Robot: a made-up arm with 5 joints.
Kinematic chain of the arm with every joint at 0, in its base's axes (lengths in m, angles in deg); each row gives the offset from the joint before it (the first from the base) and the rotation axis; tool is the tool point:
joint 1: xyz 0 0 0.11 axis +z
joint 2: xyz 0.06 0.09 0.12 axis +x
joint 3: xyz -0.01 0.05 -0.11 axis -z
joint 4: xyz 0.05 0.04 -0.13 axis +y
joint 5: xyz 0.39 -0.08 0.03 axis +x
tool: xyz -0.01 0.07 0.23
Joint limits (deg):
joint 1: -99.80..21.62
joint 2: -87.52..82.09
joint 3: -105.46..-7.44
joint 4: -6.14..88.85
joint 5: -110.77..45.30
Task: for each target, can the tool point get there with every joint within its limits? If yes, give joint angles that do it. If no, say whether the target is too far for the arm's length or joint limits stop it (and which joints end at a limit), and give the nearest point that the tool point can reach.
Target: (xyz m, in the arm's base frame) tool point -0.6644 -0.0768 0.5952
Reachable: no: joint limits stop it (at a limit: joint 2, joint 3, joint 4, joint 5) | nearest point -0.5360 -0.0620 0.2503 | short by 0.368 m
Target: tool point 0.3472 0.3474 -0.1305
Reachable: yes | joints -23.09 -35.74 -64.87 11.52 -11.31
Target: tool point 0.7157 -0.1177 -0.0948
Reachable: yes | joints -86.05 21.08 -84.03 72.93 24.99
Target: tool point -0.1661 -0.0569 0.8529
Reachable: no: joint limits stop it (at a limit: joint 1, joint 2, joint 3) | nearest point -0.1279 0.0748 0.6763 | short by 0.224 m
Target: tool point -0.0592 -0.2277 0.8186
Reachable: no: joint limits stop it (at a limit: joint 1, joint 2, joint 4) | nearest point 0.0589 -0.2023 0.6751 | short by 0.188 m
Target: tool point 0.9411 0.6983 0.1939
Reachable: no: too far | nearest point 0.6606 0.4902 0.2056 | short by 0.349 m
